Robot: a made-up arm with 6 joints. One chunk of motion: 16 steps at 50 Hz.
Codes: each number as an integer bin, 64 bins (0 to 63) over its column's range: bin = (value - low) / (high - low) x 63, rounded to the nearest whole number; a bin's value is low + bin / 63 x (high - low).
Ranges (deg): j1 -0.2..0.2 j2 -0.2..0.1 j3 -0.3..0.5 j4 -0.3..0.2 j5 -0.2..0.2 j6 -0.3..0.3
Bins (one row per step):
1: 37 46 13 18 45 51
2: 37 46 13 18 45 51
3: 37 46 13 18 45 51
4: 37 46 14 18 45 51
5: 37 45 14 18 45 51
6: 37 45 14 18 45 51
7: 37 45 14 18 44 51
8: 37 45 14 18 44 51
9: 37 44 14 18 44 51
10: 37 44 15 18 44 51
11: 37 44 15 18 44 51
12: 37 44 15 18 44 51
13: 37 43 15 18 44 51
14: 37 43 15 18 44 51
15: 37 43 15 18 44 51
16: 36 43 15 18 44 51
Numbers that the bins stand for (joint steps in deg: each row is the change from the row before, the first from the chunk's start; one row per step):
1: 0.035 0.019 -0.135 -0.157 0.086 0.186
2: 0.035 0.019 -0.135 -0.157 0.086 0.186
3: 0.035 0.019 -0.135 -0.157 0.086 0.186
4: 0.035 0.019 -0.122 -0.157 0.086 0.186
5: 0.035 0.014 -0.122 -0.157 0.086 0.186
6: 0.035 0.014 -0.122 -0.157 0.086 0.186
7: 0.035 0.014 -0.122 -0.157 0.079 0.186
8: 0.035 0.014 -0.122 -0.157 0.079 0.186
9: 0.035 0.010 -0.122 -0.157 0.079 0.186
10: 0.035 0.010 -0.110 -0.157 0.079 0.186
11: 0.035 0.010 -0.110 -0.157 0.079 0.186
12: 0.035 0.010 -0.110 -0.157 0.079 0.186
13: 0.035 0.005 -0.110 -0.157 0.079 0.186
14: 0.035 0.005 -0.110 -0.157 0.079 0.186
15: 0.035 0.005 -0.110 -0.157 0.079 0.186
16: 0.029 0.005 -0.110 -0.157 0.079 0.186

